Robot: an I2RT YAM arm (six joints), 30 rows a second.
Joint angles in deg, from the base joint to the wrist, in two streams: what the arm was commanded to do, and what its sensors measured. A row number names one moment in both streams.
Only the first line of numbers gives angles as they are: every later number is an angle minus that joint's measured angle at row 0.
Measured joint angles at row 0: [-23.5 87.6 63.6 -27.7 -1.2 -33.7]
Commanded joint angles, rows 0 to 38: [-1.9 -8.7 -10.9 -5.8 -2.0 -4.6]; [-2.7 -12.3 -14.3 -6.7 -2.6 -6.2]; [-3.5 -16.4 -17.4 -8.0 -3.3 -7.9]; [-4.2 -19.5 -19.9 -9.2 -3.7 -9.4]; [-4.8 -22.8 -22.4 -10.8 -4.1 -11.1]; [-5.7 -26.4 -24.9 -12.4 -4.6 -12.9]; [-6.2 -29.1 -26.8 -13.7 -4.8 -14.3]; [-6.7 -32.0 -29.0 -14.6 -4.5 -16.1]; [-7.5 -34.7 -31.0 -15.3 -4.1 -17.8]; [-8.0 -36.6 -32.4 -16.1 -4.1 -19.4]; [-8.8 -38.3 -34.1 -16.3 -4.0 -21.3]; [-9.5 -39.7 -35.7 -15.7 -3.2 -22.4]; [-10.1 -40.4 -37.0 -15.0 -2.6 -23.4]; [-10.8 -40.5 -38.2 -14.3 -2.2 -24.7]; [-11.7 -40.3 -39.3 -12.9 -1.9 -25.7]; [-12.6 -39.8 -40.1 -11.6 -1.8 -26.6]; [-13.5 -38.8 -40.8 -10.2 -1.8 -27.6]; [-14.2 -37.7 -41.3 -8.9 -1.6 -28.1]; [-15.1 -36.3 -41.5 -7.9 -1.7 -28.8]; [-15.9 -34.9 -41.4 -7.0 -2.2 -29.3]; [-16.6 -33.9 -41.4 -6.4 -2.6 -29.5]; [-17.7 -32.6 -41.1 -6.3 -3.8 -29.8]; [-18.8 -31.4 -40.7 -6.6 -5.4 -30.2]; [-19.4 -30.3 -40.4 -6.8 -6.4 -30.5]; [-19.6 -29.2 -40.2 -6.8 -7.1 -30.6]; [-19.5 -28.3 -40.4 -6.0 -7.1 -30.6]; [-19.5 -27.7 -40.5 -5.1 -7.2 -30.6]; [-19.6 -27.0 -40.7 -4.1 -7.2 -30.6]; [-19.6 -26.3 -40.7 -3.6 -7.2 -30.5]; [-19.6 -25.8 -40.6 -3.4 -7.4 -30.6]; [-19.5 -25.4 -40.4 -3.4 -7.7 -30.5]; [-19.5 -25.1 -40.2 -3.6 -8.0 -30.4]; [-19.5 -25.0 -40.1 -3.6 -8.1 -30.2]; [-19.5 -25.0 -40.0 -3.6 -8.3 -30.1]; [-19.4 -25.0 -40.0 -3.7 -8.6 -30.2]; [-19.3 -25.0 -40.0 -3.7 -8.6 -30.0]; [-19.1 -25.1 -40.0 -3.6 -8.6 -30.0]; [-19.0 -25.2 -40.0 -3.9 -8.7 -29.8]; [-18.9 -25.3 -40.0 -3.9 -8.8 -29.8]
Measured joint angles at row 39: [-19.2 -25.8 -39.2 -2.7 -8.2 -29.9]
